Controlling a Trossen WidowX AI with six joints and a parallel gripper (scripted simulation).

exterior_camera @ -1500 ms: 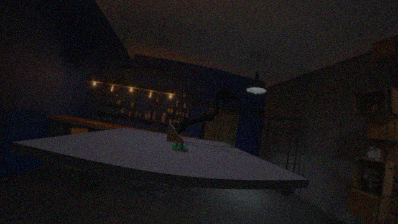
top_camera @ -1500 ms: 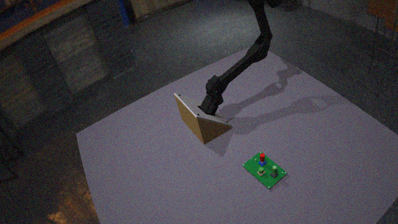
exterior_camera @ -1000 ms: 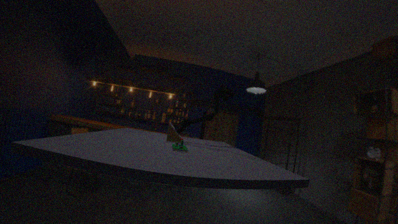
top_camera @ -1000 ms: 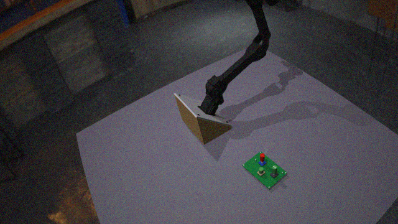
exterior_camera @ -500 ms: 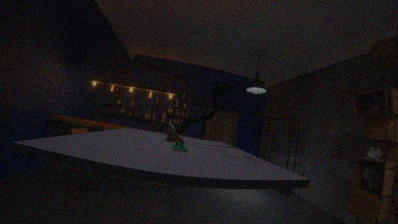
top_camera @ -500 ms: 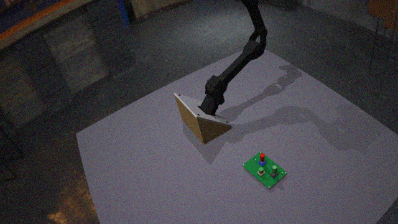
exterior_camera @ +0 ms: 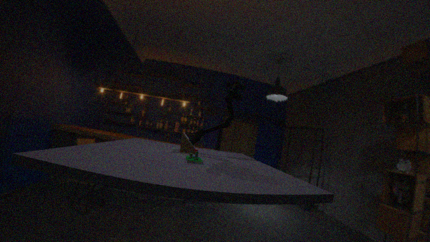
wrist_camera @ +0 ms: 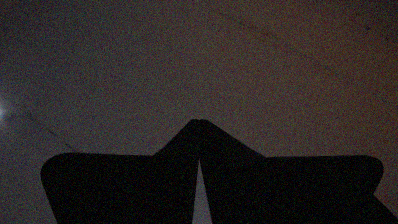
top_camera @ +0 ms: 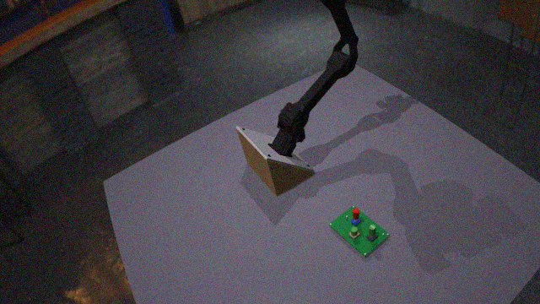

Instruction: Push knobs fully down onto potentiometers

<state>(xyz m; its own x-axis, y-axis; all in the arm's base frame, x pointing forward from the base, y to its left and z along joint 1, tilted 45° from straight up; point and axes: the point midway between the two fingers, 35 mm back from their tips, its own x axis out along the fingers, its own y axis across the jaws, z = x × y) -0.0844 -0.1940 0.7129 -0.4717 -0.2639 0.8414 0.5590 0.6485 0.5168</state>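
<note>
My gripper tip is now 710 mm above the red knob, 380 mm short of it and 370 mm to the left of it. The rest, counted from my gripper tip: green knob 710 mm below, 450 mm ahead, 380 mm to the right.
</note>
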